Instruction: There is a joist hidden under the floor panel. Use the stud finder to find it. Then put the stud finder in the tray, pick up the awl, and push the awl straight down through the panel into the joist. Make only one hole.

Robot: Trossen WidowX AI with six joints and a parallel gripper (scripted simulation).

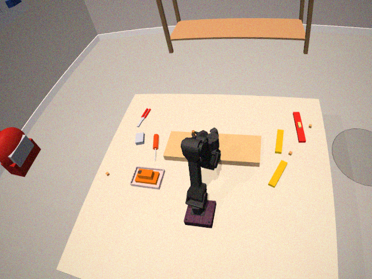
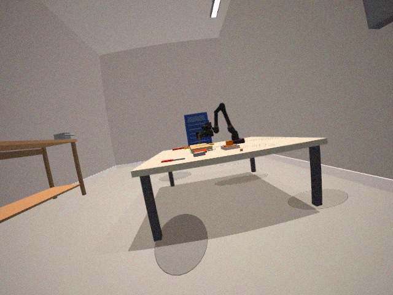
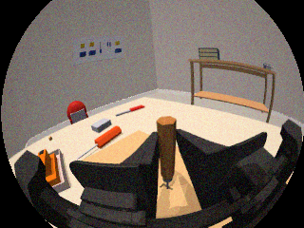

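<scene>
My gripper tip is 60 mm above the awl. Also, from my gripper tip: orange stud finder 240 mm to the left, 220 mm behind, 90 mm below; then grey block 360 mm to the left, 130 mm below, 40 mm ahead; then pink tray 230 mm to the left, 220 mm behind, 130 mm below.
</scene>
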